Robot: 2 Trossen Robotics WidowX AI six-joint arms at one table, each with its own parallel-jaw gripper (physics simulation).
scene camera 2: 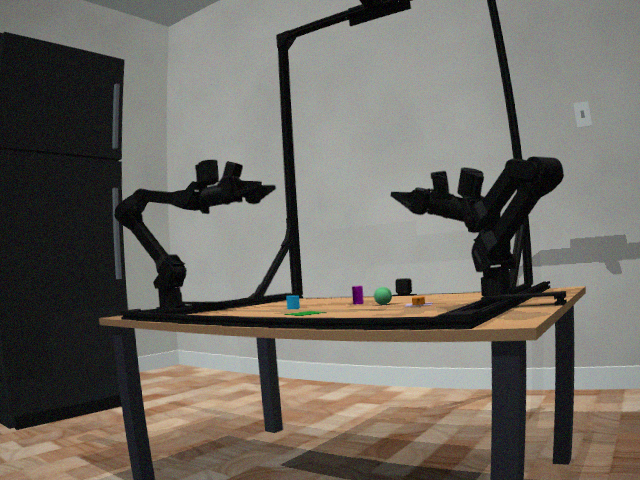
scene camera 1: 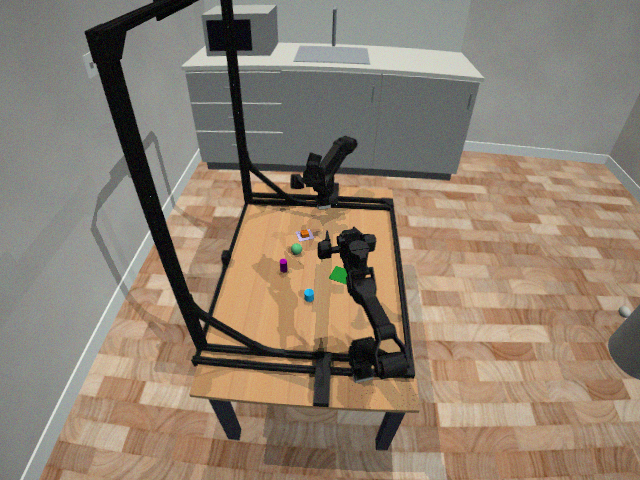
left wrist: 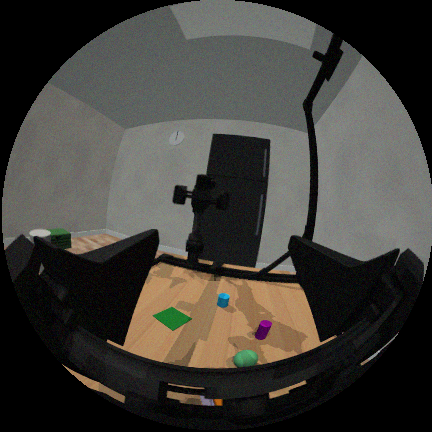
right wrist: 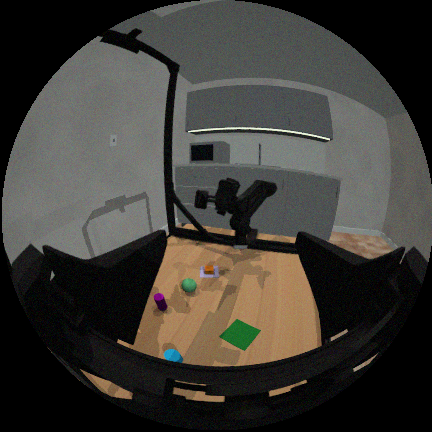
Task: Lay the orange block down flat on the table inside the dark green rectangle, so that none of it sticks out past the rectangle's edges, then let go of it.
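Places are measured from the left arm's base along level axes (x left, y back, z up), in millimetres.
Where they show: left gripper, between the fingertips: (scene camera 2: 396, 193) (scene camera 1: 315, 187) (left wrist: 226, 239) (right wrist: 220, 199); right gripper, between the fingertips: (scene camera 2: 268, 185) (scene camera 1: 340, 229) (left wrist: 202, 193) (right wrist: 233, 237); left arm's base, origin of its link: (scene camera 2: 497, 296) (scene camera 1: 323, 202) (right wrist: 239, 241); right arm's base, origin of its link: (scene camera 2: 170, 307) (scene camera 1: 361, 370) (left wrist: 191, 261).
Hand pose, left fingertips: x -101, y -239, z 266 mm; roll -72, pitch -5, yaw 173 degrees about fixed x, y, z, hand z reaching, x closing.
Things, the pixels of their top centre, and the offset from my left fingertips. "pt": a spot on its surface instead.
- orange block, centre of its top: (scene camera 2: 418, 297) (right wrist: 208, 267) (scene camera 1: 304, 232) dz -266, dx -39, dy +34 mm
- pale lavender patch, a spot on its surface: (right wrist: 203, 274) pt dz -285, dx -57, dy +12 mm
- dark green rectangle, a spot on its surface: (scene camera 2: 306, 313) (right wrist: 242, 331) (left wrist: 169, 317) (scene camera 1: 342, 273) pt dz -284, dx +61, dy -238 mm
- green ball, centre of its top: (left wrist: 248, 353) (scene camera 2: 382, 287) (right wrist: 187, 279) (scene camera 1: 296, 244) dz -237, dx -98, dy -72 mm
- purple cylinder, centre of its top: (left wrist: 265, 322) (scene camera 2: 357, 286) (right wrist: 158, 296) (scene camera 1: 283, 261) dz -234, dx -171, dy -160 mm
- blue cylinder, centre of its top: (right wrist: 171, 354) (scene camera 2: 292, 296) (left wrist: 223, 295) (scene camera 1: 309, 292) dz -249, dx -102, dy -334 mm
The orange block (scene camera 1: 305, 233) (scene camera 2: 418, 300) (right wrist: 209, 269) lies low on a pale lavender patch (right wrist: 203, 274) on the table. In the left wrist view a sliver of the orange block (left wrist: 218, 401) shows through a gap at the bottom. The dark green rectangle (scene camera 1: 338, 274) (scene camera 2: 306, 313) (left wrist: 172, 318) (right wrist: 240, 334) lies flat, apart from the block; the right arm covers part of it in scene camera 1. My left gripper (scene camera 2: 391, 194) (left wrist: 226, 239) is open and empty, high above the table. My right gripper (scene camera 2: 274, 187) is open and empty, also high above the table.
A green ball (scene camera 1: 296, 249) (scene camera 2: 383, 296) (left wrist: 245, 359) (right wrist: 189, 285) sits near the block. A purple cylinder (scene camera 1: 283, 265) (scene camera 2: 357, 295) (left wrist: 263, 330) (right wrist: 160, 302) and a blue cylinder (scene camera 1: 309, 295) (scene camera 2: 293, 302) (left wrist: 223, 300) (right wrist: 172, 355) stand on the table. A black frame surrounds the tabletop.
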